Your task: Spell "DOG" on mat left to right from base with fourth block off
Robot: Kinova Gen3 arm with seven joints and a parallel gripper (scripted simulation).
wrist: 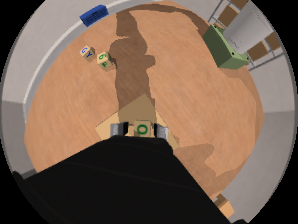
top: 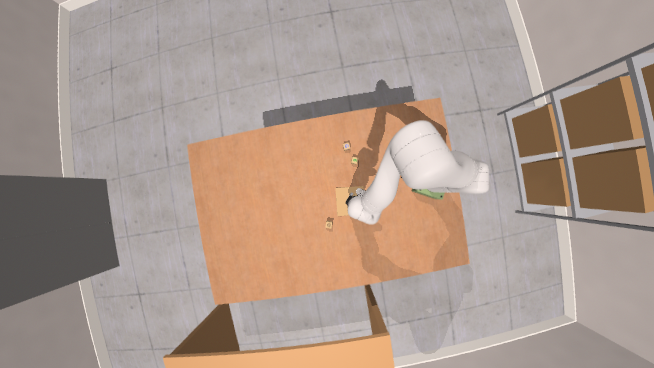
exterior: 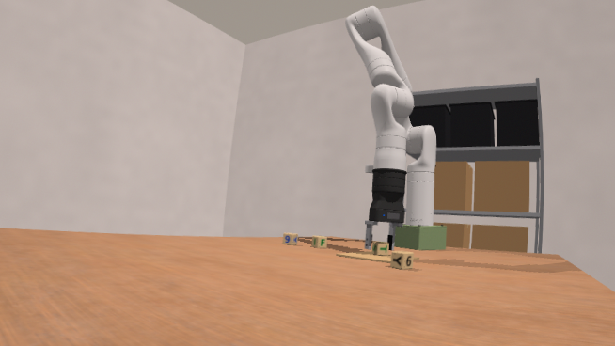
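The wooden block lies 10 mm below my hand. From my hand the other things lie so: green-lettered block (180 mm to the right, 30 mm behind, 20 mm below); tan mat (30 mm below, 30 mm ahead, 10 mm to the left); blue-lettered block (260 mm to the right, 20 mm below, 10 mm behind).
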